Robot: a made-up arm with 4 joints.
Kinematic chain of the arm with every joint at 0, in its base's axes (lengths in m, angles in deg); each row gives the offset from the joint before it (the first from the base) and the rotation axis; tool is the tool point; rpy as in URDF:
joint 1: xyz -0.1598 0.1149 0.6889 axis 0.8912 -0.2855 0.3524
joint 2: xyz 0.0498 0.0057 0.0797 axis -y
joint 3: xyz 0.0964 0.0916 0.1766 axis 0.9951 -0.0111 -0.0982
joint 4: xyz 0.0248 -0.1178 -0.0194 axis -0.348 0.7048 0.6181
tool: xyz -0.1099 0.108 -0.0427 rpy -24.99 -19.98 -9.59
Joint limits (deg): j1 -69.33..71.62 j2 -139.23..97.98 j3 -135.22..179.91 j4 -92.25..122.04
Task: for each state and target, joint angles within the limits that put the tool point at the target. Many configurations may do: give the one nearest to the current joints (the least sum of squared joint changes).
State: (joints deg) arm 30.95 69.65 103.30 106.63
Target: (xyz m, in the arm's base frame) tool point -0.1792 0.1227 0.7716
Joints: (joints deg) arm 34.49 71.28 96.33 89.05
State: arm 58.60 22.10 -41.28 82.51
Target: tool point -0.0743 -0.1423 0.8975
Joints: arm 64.09 -22.10 -16.59 70.31
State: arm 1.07 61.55 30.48 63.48
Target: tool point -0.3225 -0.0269 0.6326
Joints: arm 58.16 85.99 5.99 95.12
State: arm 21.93 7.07 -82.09 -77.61
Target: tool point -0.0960 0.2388 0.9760
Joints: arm -6.53 52.27 -76.02 -83.11
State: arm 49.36 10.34 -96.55 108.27
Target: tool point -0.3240 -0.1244 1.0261
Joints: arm 61.95 22.09 -92.29 106.91
